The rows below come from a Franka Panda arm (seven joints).
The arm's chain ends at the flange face. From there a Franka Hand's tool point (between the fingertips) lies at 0.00 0.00 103.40 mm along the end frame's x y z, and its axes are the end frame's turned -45 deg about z.
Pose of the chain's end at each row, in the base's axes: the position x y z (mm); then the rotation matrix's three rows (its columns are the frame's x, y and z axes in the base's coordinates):
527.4 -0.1 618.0; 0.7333 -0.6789 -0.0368; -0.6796 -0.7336 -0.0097; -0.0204 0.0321 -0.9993
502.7 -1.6 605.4; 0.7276 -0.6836 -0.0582; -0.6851 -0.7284 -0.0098; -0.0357 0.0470 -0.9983
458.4 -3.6 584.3; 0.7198 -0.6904 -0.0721; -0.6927 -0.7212 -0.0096; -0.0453 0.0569 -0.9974
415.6 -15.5 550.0; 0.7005 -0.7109 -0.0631; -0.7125 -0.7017 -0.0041; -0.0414 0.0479 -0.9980
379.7 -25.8 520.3; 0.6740 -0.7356 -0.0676; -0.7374 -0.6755 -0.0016; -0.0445 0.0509 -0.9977
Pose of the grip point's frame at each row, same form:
523.6 -1.1 514.7; 0.9986 0.0385 -0.0368; 0.0382 -0.9993 -0.0097; -0.0371 0.0083 -0.9993
496.7 -2.6 502.2; 0.9979 0.0311 -0.0582; 0.0306 -0.9995 -0.0098; -0.0585 0.0080 -0.9983
450.9 -4.6 481.2; 0.9972 0.0208 -0.0721; 0.0202 -0.9998 -0.0096; -0.0723 0.0082 -0.9974
409.1 -15.9 446.8; 0.9980 -0.0074 -0.0631; -0.0076 -1.0000 -0.0041; -0.0631 0.0046 -0.9980
372.7 -26.0 417.1; 0.9967 -0.0436 -0.0676; -0.0438 -0.9991 -0.0016; -0.0675 0.0045 -0.9977

